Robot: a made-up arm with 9 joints. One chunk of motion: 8 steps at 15 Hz.
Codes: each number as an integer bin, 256 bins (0 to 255) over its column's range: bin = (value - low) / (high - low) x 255, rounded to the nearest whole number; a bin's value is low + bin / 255 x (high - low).
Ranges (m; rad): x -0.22..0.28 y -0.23..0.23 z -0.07..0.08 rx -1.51..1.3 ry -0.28..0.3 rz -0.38..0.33
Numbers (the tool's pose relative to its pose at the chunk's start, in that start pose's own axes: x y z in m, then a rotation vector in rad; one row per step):
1: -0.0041 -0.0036 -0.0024 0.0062 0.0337 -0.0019
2: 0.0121 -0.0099 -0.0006 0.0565 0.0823 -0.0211
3: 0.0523 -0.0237 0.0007 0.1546 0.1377 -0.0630
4: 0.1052 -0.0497 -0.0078 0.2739 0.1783 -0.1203
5: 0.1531 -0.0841 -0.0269 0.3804 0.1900 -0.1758
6: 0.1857 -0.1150 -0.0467 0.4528 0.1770 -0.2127
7: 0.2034 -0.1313 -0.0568 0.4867 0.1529 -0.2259
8: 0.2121 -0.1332 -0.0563 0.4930 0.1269 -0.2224
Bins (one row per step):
1: 110 126 115 138 138 136
2: 118 122 118 142 159 129
3: 139 114 120 151 184 114
4: 166 100 106 162 201 93
5: 190 81 73 172 207 73
6: 207 64 40 178 201 60
7: 216 55 22 181 190 55
8: 220 54 23 182 179 57

